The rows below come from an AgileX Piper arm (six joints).
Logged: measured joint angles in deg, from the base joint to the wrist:
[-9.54, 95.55, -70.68, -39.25, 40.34, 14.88]
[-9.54, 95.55, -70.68, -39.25, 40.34, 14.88]
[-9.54, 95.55, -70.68, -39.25, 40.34, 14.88]
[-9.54, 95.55, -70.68, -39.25, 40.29, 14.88]
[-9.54, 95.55, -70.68, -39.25, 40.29, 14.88]
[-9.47, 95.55, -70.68, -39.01, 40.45, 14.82]
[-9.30, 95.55, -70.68, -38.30, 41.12, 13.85]
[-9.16, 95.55, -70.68, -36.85, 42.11, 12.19]
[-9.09, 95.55, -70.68, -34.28, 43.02, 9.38]
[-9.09, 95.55, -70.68, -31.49, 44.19, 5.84]
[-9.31, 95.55, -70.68, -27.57, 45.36, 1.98]
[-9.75, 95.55, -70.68, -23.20, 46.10, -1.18]
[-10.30, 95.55, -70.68, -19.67, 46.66, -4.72]
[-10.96, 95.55, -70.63, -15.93, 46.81, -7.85]
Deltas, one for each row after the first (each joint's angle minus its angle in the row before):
[0.00, 0.00, 0.00, 0.00, 0.00, 0.00]
[0.00, 0.00, 0.00, 0.00, 0.00, 0.00]
[0.00, 0.00, 0.00, 0.00, -0.05, 0.00]
[0.00, 0.00, 0.00, 0.00, 0.00, 0.00]
[0.07, 0.00, 0.00, 0.24, 0.16, -0.06]
[0.17, 0.00, 0.00, 0.71, 0.67, -0.97]
[0.14, 0.00, 0.00, 1.45, 0.99, -1.66]
[0.07, 0.00, 0.00, 2.57, 0.91, -2.81]
[0.00, 0.00, 0.00, 2.79, 1.17, -3.54]
[-0.22, 0.00, 0.00, 3.92, 1.17, -3.86]
[-0.44, 0.00, 0.00, 4.37, 0.74, -3.16]
[-0.55, 0.00, 0.00, 3.53, 0.56, -3.54]
[-0.66, 0.00, 0.05, 3.74, 0.15, -3.13]

